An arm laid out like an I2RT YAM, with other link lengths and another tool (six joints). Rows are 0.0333 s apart.
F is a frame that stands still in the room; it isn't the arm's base.
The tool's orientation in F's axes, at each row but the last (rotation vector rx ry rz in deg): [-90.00 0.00 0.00]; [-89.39 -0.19 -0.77]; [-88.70 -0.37 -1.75]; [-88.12 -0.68 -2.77]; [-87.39 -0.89 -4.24]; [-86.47 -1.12 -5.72]
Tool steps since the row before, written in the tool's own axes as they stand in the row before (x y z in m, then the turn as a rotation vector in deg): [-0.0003 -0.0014 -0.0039 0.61 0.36 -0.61]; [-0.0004 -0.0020 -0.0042 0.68 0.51 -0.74]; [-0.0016 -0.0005 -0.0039 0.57 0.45 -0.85]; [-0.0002 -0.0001 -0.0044 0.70 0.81 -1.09]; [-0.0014 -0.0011 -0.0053 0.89 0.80 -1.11]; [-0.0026 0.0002 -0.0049 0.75 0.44 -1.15]
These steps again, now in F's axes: [-0.0003 -0.0039 0.0014 0.61 -0.61 -0.36]; [-0.0004 -0.0042 0.0020 0.68 -0.74 -0.51]; [-0.0017 -0.0039 0.0004 0.57 -0.85 -0.46]; [-0.0003 -0.0044 -0.0001 0.71 -1.08 -0.82]; [-0.0017 -0.0053 0.0008 0.89 -1.11 -0.80]; [-0.0028 -0.0047 -0.0007 0.72 -1.16 -0.45]
